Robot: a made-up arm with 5 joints.
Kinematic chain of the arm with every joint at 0, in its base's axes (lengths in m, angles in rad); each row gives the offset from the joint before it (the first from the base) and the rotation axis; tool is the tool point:
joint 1: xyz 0 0 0.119 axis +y
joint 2: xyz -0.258 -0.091 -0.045 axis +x
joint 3: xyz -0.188 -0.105 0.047 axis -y
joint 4: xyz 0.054 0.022 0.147 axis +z
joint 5: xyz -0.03 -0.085 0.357 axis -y
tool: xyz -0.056 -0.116 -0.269
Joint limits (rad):
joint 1: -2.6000..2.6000
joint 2: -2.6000..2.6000
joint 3: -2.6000..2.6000
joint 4: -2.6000..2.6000
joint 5: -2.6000..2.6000
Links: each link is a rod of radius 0.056 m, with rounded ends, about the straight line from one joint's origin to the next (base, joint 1, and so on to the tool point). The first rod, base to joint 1, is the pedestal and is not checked.
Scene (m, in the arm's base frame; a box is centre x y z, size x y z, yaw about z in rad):
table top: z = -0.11
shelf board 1: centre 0.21 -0.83 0 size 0.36 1.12 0.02 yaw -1.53
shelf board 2: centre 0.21 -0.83 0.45 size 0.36 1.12 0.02 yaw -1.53
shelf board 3: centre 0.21 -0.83 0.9 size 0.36 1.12 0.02 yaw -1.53
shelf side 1: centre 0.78 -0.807 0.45 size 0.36 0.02 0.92 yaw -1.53
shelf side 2: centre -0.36 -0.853 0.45 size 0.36 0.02 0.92 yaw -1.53
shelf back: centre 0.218 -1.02 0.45 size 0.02 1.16 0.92 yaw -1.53
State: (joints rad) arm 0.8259 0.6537 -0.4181 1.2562 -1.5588
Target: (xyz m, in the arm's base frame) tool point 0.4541 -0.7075 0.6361
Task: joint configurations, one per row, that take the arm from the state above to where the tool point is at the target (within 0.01 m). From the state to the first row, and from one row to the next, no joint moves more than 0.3 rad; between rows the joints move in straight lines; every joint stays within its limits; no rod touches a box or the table.
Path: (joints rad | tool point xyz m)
1: 0.8552 0.3861 -0.4376 1.4293 -1.6862 | 0.1942 -0.6461 0.2927
2: 0.8846 0.1186 -0.4570 1.6024 -1.8135 | 0.3505 -0.5006 0.3214
3: 0.9139 -0.1490 -0.4765 1.7755 -1.9409 | 0.4573 -0.3124 0.3155
4: 0.9988 -0.0867 -0.2741 1.5015 -1.9036 | 0.4704 -0.3996 0.4744
5: 1.0838 -0.0244 -0.0718 1.2274 -1.8664 | 0.4448 -0.4804 0.6360
6: 1.2704 0.1578 0.0578 1.1474 -1.9467 | 0.4602 -0.5996 0.6316
7: 1.4571 0.3400 0.1873 1.0674 -2.0270 | 0.4541 -0.7075 0.6361

